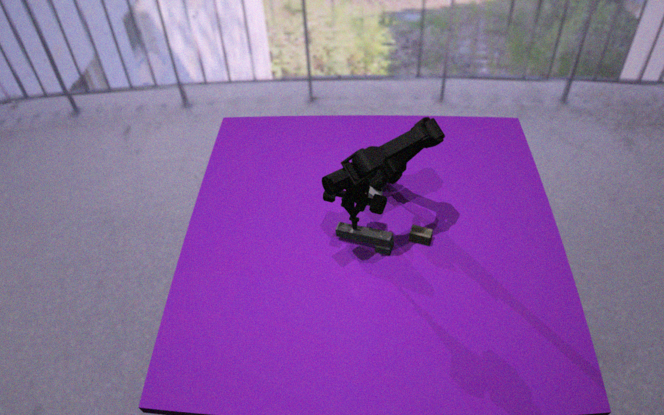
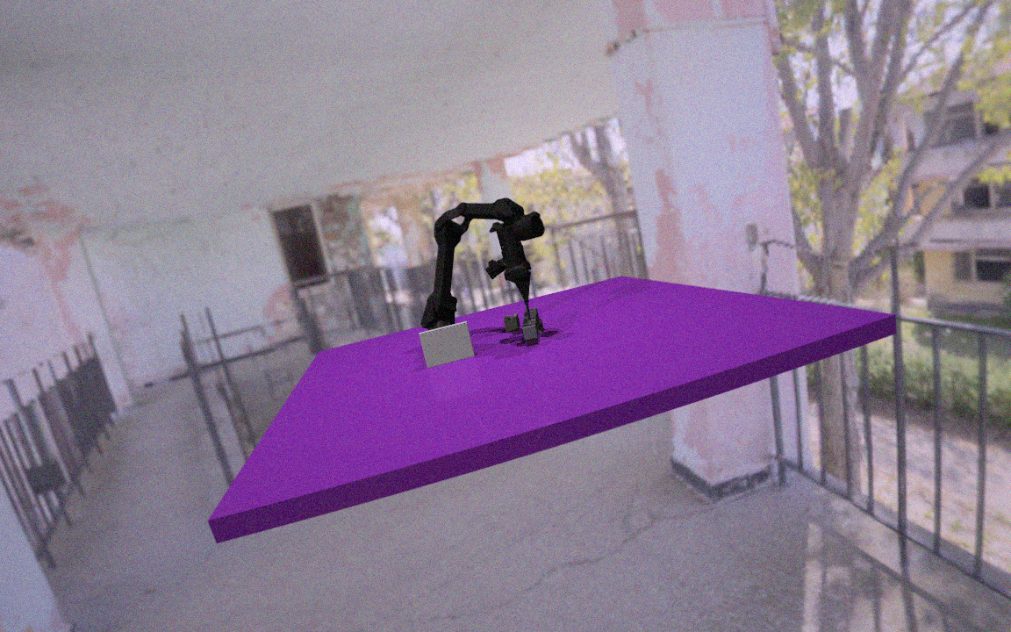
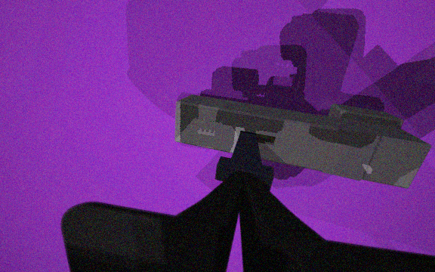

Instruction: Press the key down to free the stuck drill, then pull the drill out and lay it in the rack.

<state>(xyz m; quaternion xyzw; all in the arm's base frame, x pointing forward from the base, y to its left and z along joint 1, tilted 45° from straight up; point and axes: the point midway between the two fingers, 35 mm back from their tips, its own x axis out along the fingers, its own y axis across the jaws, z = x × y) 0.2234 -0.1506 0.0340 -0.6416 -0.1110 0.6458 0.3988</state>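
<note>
The dark key lies 3 cm below my gripper tip. Round my gripper tip: long grey block 8 cm below, 4 cm to the left, 1 cm ahead; rack 22 cm to the left, 10 cm below, 1 cm ahead.
</note>
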